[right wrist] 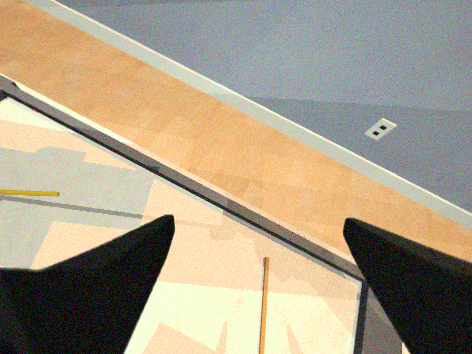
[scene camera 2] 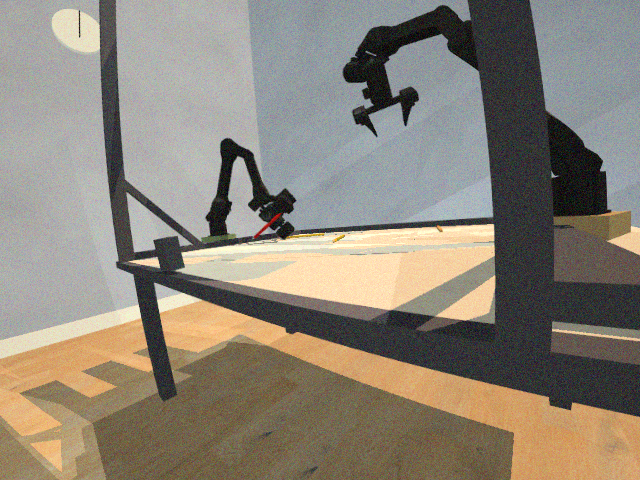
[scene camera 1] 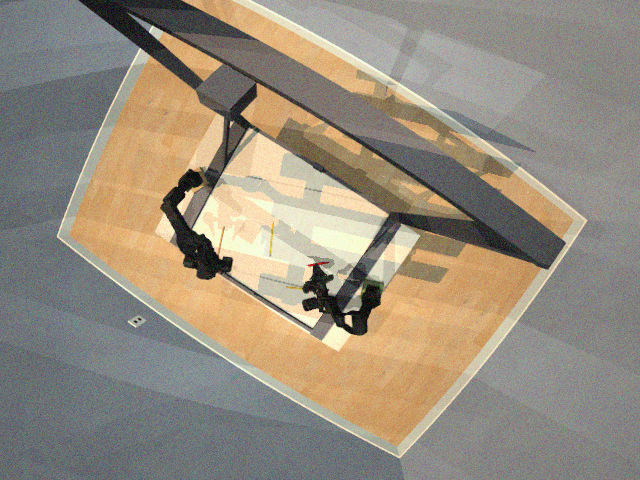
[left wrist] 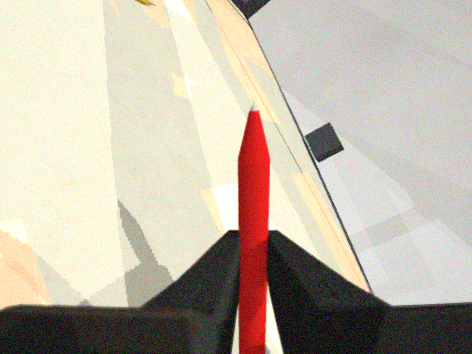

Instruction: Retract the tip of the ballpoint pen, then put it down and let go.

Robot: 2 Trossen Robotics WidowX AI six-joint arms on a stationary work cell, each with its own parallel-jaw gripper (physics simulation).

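Pixels of known places: left gripper, fingertip midpoint: (scene camera 2: 271, 222) (scene camera 1: 314, 263) (left wrist: 252, 241); right gripper, fingertip midpoint: (right wrist: 258, 224) (scene camera 2: 391, 131); left arm's base at its link origin: (scene camera 2: 218, 235) (scene camera 1: 372, 291); right arm's base at its link origin: (scene camera 2: 578, 214) (scene camera 1: 196, 179).
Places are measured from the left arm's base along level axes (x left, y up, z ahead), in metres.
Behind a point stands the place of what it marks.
The ballpoint pen (scene camera 1: 324, 262) {y 0.002, x -0.097, z 0.266 m} (scene camera 2: 261, 231) {y 0.002, x -0.097, z 0.276 m} (left wrist: 254, 190) {y 0.044, x -0.075, z 0.325 m} is red, with a very short pale silver point at its tapered end in the left wrist view. My left gripper (scene camera 1: 317, 265) {y 0.028, x -0.089, z 0.311 m} (scene camera 2: 269, 223) {y 0.028, x -0.089, z 0.311 m} (left wrist: 252, 241) {y 0.028, x -0.089, z 0.311 m} is shut on the pen's body. In scene camera 2 the pen is tilted, its lower end close to the table top; whether it touches cannot be told. The pen's rear end is hidden in the left wrist view. My right gripper (scene camera 2: 390, 130) {y 0.274, x -0.013, z 0.720 m} (right wrist: 258, 224) {y 0.274, x -0.013, z 0.720 m} is wide open and empty, high above the table (scene camera 1: 330, 232) {y -0.038, x -0.246, z 0.268 m}.
An orange stick (scene camera 1: 221, 241) {y -0.034, x -0.082, z 0.824 m} (scene camera 2: 439, 228) {y -0.032, x -0.103, z 0.826 m} (right wrist: 264, 305) {y -0.031, x -0.068, z 0.828 m}, a yellow stick (scene camera 1: 271, 239) {y -0.032, x -0.149, z 0.557 m} (scene camera 2: 338, 238) {y -0.034, x -0.172, z 0.561 m} and another yellow stick (scene camera 1: 294, 287) {y -0.033, x 0.075, z 0.394 m} (scene camera 2: 307, 236) {y -0.038, x 0.073, z 0.371 m} (right wrist: 30, 193) {y -0.032, x 0.077, z 0.396 m} lie on the table. A dark frame edge (scene camera 1: 268, 302) {y -0.020, x 0.184, z 0.514 m} borders it; a thick post (scene camera 2: 516, 155) {y 0.037, x -0.711, z 0.783 m} rises in scene camera 2.
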